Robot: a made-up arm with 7 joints.
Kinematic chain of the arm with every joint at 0, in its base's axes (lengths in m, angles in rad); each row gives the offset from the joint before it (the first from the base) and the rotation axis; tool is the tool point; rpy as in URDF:
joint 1: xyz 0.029 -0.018 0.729 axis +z
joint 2: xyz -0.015 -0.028 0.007 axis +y
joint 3: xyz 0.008 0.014 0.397 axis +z
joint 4: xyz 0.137 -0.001 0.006 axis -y
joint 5: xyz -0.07 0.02 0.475 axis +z
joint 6: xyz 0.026 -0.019 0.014 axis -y
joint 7: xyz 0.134 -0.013 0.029 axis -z
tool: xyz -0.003 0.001 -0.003 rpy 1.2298 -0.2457 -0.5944
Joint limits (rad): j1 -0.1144..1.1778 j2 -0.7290..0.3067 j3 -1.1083..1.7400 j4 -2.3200..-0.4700 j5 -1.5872..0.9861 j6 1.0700..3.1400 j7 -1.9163..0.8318
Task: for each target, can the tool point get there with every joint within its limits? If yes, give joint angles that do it. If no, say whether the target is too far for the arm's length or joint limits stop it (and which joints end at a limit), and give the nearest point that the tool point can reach.
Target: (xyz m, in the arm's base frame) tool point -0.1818 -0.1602 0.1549
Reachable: no: joint limits stop it (at a limit: joint 1, joint 2, joint 3, joint 4, joint 5, joint 6, joint 7) | nearest point -0.5326 0.0916 0.6261 | short by 0.639 m
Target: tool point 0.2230 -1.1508 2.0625
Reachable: no: too far | nearest point 0.1368 -0.6768 1.5752 | short by 0.685 m
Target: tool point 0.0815 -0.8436 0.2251
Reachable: no: joint limits stop it (at a limit: joint 1, joint 2, joint 3, joint 4, joint 7) | nearest point 0.1926 -0.5941 0.6432 | short by 0.499 m
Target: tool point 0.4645 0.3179 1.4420
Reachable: yes | joints 0.5544 -0.2559 0.0577 -1.5933 -0.5410 2.2257 -0.6526
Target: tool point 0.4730 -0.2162 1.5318
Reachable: yes | joints 0.4146 -0.2065 -0.7005 -1.3054 -0.6150 2.6793 -1.1366
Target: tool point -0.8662 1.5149 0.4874
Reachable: no: too far | nearest point -0.3896 0.6988 0.9155 | short by 1.037 m
